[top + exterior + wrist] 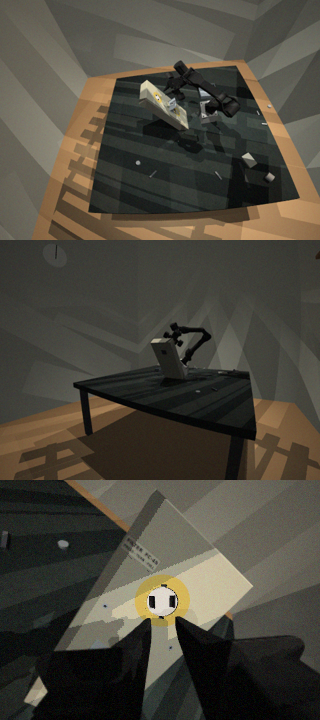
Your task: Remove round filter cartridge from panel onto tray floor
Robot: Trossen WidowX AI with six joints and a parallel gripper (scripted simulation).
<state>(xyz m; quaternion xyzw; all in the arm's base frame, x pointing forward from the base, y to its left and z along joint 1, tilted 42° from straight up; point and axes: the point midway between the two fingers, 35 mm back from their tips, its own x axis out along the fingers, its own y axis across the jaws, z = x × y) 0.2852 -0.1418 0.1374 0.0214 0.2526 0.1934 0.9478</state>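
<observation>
Now: the round filter cartridge 60 mm ahead of my gripper tip, 40 mm below it and 10 mm to the right of it. Round my gripper tip: cream block 490 mm behind, 400 mm to the left, 300 mm below; then grey tray 380 mm behind, 300 mm below, 260 mm to the right.
</observation>
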